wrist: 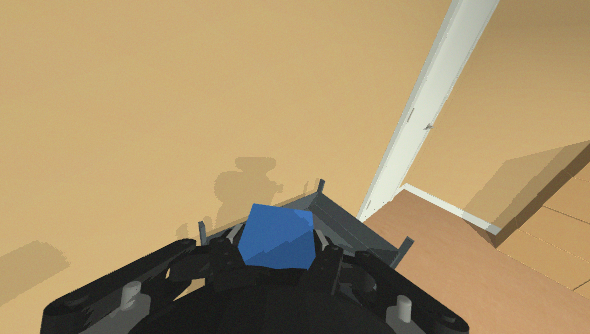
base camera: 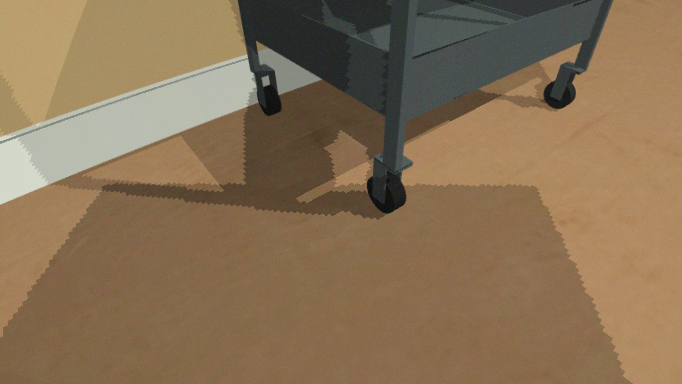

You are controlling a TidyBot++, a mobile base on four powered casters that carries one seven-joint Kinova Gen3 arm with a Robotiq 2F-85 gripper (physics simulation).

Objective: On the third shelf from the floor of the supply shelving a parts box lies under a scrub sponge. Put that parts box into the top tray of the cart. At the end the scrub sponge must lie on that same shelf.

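Frame: origin at the arm's base, x left, y up, z ahead, level; millimetres.
Seen in the pictures: gripper, fingertip midpoint: (wrist: 278, 237).
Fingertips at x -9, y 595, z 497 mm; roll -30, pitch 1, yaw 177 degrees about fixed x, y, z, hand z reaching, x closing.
Offsets run from my fingertips to a thing's top centre. "spot": to the spot under its first point. Level surfaces: height alone.
My gripper (wrist: 278, 237) is shut on the blue parts box @[dy +12, dx +1, dz -18 mm] (wrist: 280, 225), which sits between the two fingertips in the wrist view. The dark grey cart (base camera: 400, 75) (wrist: 404, 249) stands close to the wall. In the wrist view its top tray @[spot: dy -264, dx -271, dz +339 mm] (wrist: 352, 216) shows beyond the box and to its right, with corner posts standing up; the box and the gripper hide much of the tray. The base camera shows the cart's lower tray, legs and casters. The scrub sponge and the supply shelving do not show in either view.
A tan wall (base camera: 150, 40) (wrist: 150, 100) with a white baseboard (base camera: 125, 115) runs behind the cart. A white door-like panel (wrist: 430, 100) stands to the right in the wrist view. The brown floor @[dy -992 mm] (base camera: 325, 300) (wrist: 450, 250) lies in front of and beside the cart.
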